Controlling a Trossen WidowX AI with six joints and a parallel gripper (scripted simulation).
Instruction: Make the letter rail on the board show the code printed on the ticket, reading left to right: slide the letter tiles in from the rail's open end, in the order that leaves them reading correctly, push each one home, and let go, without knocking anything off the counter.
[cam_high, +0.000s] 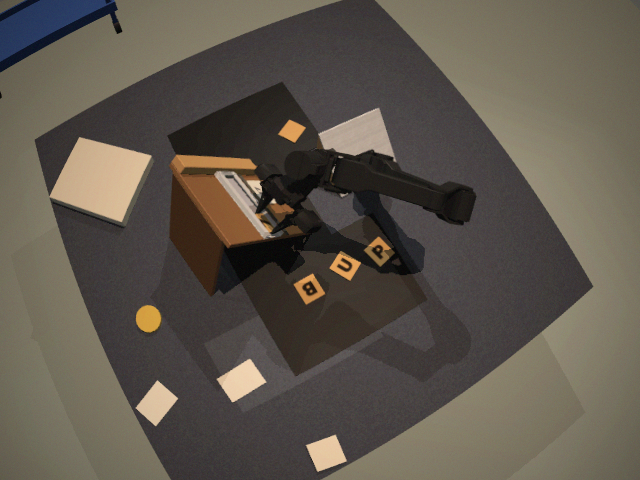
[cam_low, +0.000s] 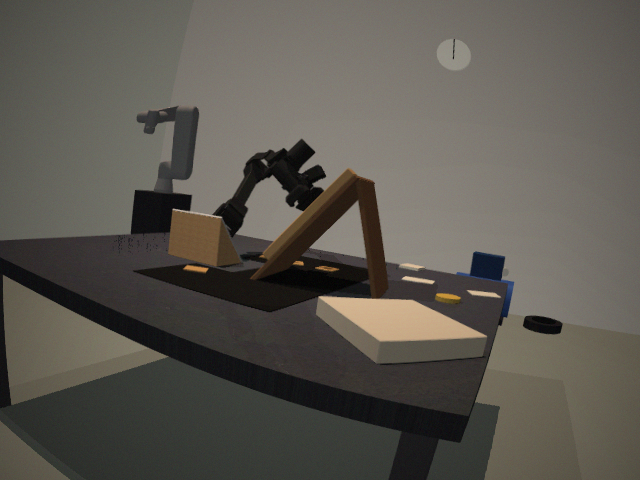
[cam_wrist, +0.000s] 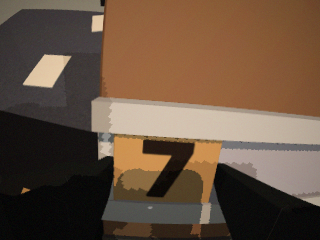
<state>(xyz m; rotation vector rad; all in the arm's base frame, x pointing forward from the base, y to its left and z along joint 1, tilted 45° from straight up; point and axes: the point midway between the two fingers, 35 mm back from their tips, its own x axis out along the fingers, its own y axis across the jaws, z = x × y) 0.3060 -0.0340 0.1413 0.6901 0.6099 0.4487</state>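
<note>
My gripper tip is now 4 cm past the white ticket, 11 cm to the left of it and 8 cm above it. Round my gripper tip: dark mat (12 cm behind, 7 cm to the right, 16 cm below); letter tile (right at my gripper tip); yellow disc (36 cm ahead, 4 cm to the left, 15 cm below).
</note>
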